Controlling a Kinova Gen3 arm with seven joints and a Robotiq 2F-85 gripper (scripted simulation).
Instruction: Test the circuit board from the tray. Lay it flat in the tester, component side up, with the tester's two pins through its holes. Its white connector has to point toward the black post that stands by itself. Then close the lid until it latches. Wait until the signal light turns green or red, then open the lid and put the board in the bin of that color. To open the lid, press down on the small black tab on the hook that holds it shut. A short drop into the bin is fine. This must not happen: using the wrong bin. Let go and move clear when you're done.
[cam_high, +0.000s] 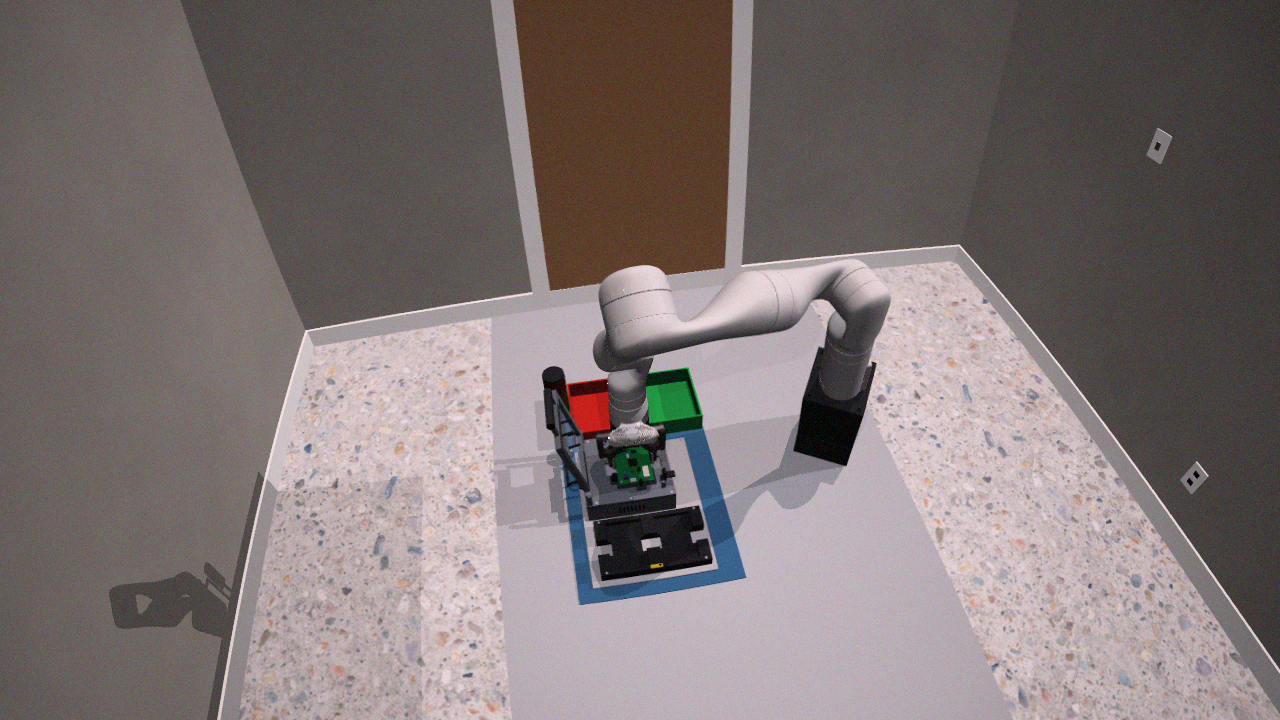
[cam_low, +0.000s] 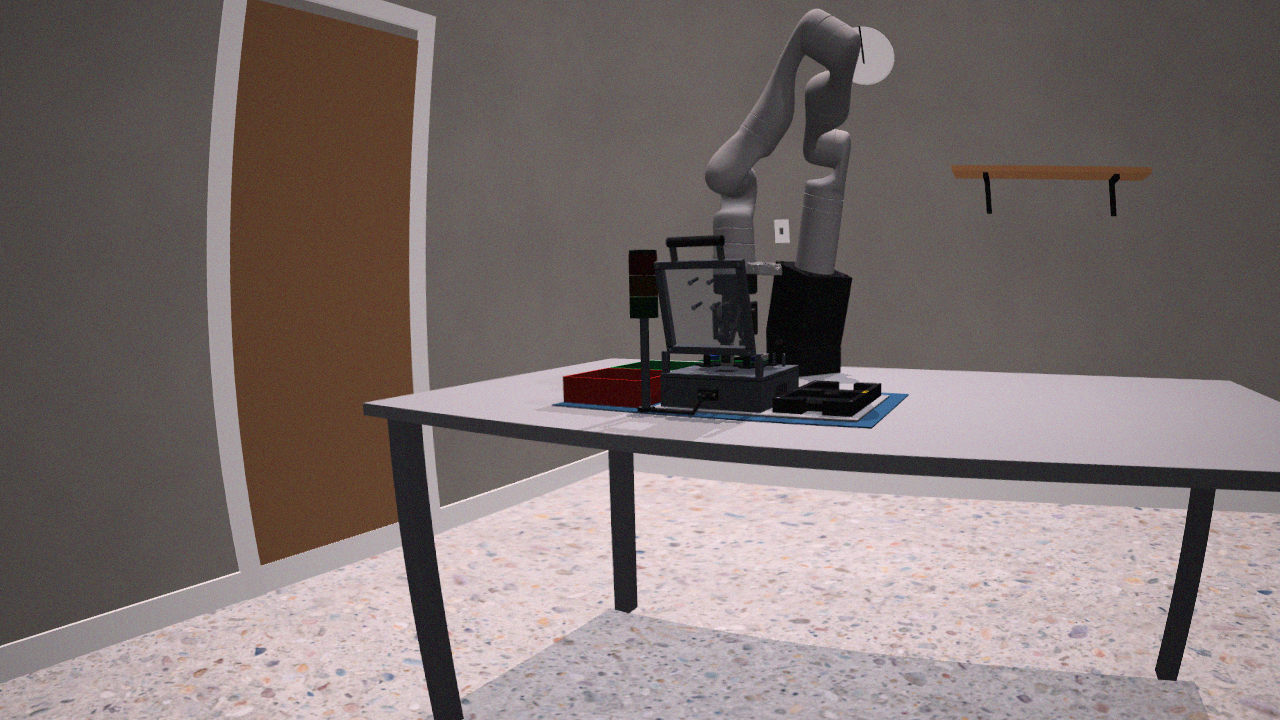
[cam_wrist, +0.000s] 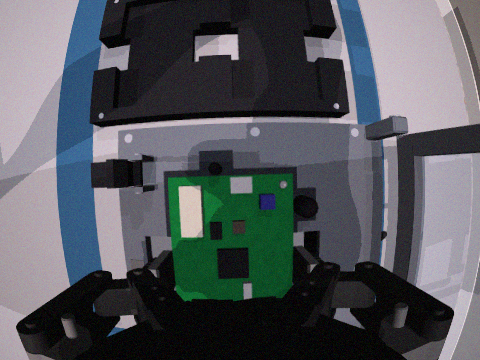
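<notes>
The green circuit board lies right at my hand. Also, from my hand: red bin: 70 mm ahead, 190 mm to the right, 60 mm below; latch hook: 70 mm behind, 50 mm to the left, 10 mm above; lid: 120 mm ahead, 10 mm to the left, 110 mm above.
</notes>
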